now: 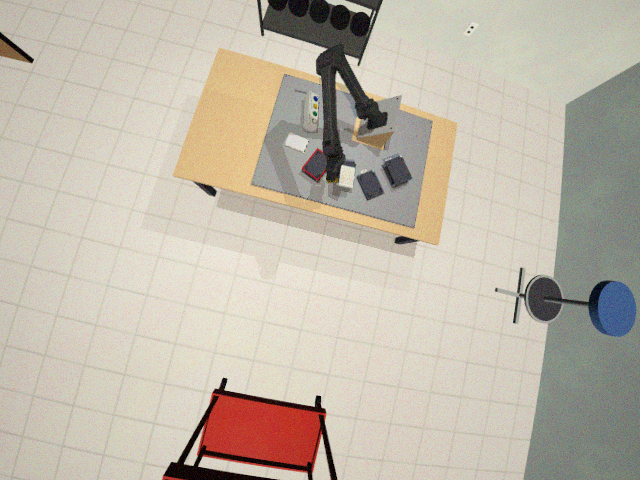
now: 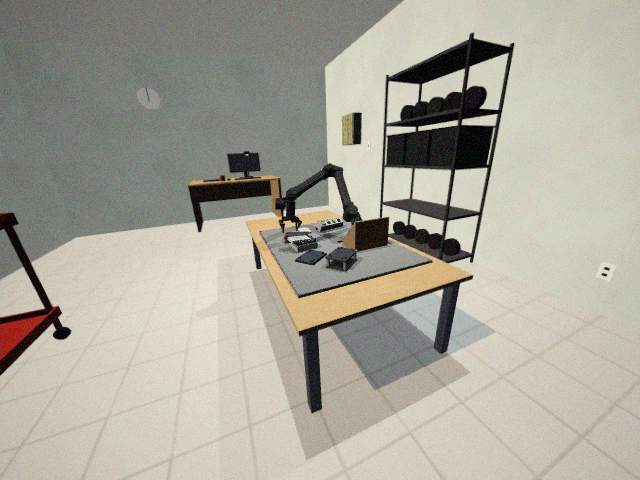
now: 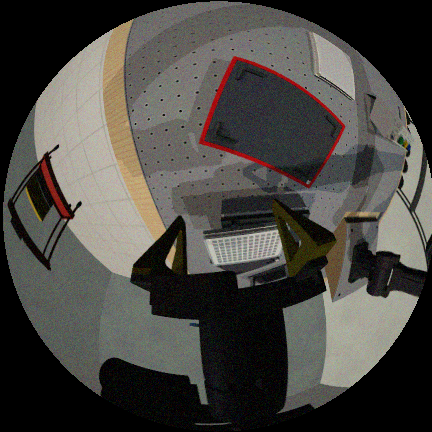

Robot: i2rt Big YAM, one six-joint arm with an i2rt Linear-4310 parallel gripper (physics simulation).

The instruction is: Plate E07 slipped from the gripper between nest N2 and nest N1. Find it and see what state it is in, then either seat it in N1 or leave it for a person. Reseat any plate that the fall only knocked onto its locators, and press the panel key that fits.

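Frame: origin at the arm's base, x ahead, y left, z up, level; millimetres.
Where they show: gripper, fingertip midpoint: (image 2: 289,231) (image 3: 227,210); arm's base, origin of the base link: (image 1: 377,121) (image 2: 360,229) (image 3: 357,261).
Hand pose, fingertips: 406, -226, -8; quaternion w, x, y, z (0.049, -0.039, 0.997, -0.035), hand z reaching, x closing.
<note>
Things, the pixels of their top centre, and the offset from my fingertips, as dx, dy, dz. Level surfaces: height alone.
- red-edged dark nest, middle of its top: (image 3: 286,125) (image 1: 317,163) (image 2: 296,233) -71, -79, -48
- low dark nest, middle of its top: (image 3: 245,264) (image 2: 311,254) (image 1: 371,184) -35, +271, -73
- key panel, middle of its top: (image 1: 311,107) (image 2: 329,218) -397, -185, -10
- flat white rectangular piece, middle of its top: (image 1: 296,141) -194, -231, -79
- perforated grey mat, its level: dz -94
A white plate with a grid of wells (image 1: 346,175) (image 3: 245,247) lies on a dark nest (image 3: 245,205), shifted toward one side of it; it looks slightly tilted. A red-edged dark nest (image 1: 315,165) (image 3: 272,120) beside it holds no plate. Farther along are a low dark nest (image 1: 369,184) (image 2: 310,256) and a raised dark one (image 1: 397,171) (image 2: 341,255). No nest or plate label is readable. My gripper (image 1: 332,180) (image 2: 290,227) (image 3: 227,210) is open and empty, above the gap between the red-edged nest and the plate. The key panel (image 1: 311,114) (image 2: 329,224) has green, yellow and blue keys.
A flat white rectangular piece (image 1: 297,142) (image 3: 335,65) lies beyond the red-edged nest. An upright board with wooden sides (image 1: 376,139) (image 2: 371,233) stands near the back of the perforated grey mat (image 1: 279,175) (image 2: 372,273). A black shelf rack (image 2: 453,180) stands behind the table.
</note>
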